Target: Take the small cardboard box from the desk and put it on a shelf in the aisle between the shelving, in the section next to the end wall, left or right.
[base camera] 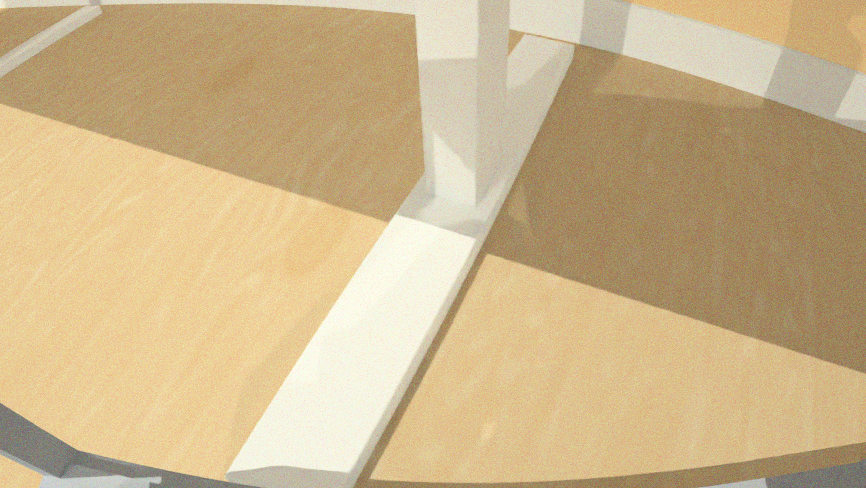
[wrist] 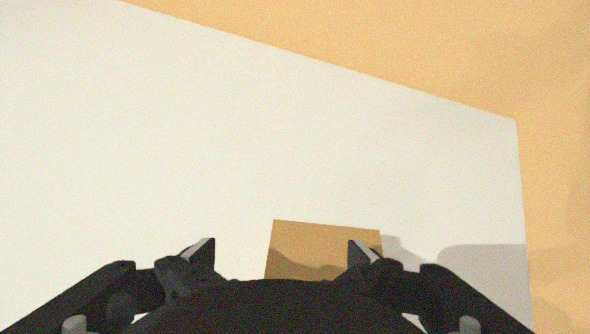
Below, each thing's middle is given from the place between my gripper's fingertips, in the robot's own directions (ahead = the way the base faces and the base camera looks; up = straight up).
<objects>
Now: the small cardboard box [wrist: 305, 251] 5 cm below my hand, 3 cm to the right of it and 1 cm ahead of it.
</objects>
